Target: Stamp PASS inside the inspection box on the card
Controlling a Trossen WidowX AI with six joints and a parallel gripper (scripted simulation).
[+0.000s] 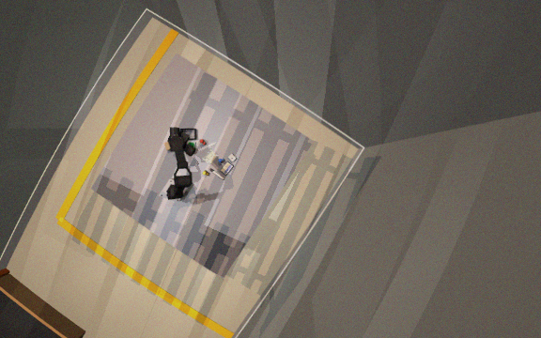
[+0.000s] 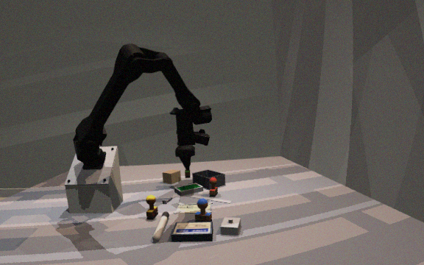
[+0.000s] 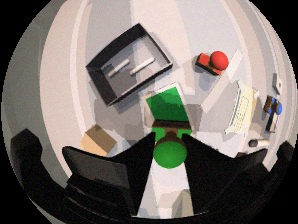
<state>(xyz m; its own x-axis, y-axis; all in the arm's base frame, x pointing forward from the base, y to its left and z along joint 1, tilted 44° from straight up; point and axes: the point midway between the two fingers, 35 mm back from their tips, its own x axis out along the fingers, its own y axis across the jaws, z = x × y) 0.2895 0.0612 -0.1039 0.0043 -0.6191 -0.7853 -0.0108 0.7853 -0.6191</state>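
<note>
Right now the card is 16 cm to the right of my gripper tip, 9 cm below it and 2 cm ahead of it. Also, from my gripper tip: green-knobbed stamp: 1 cm below; then red-knobbed stamp: 9 cm ahead, 7 cm below, 6 cm to the right; then green ink pad: 8 cm below.
</note>
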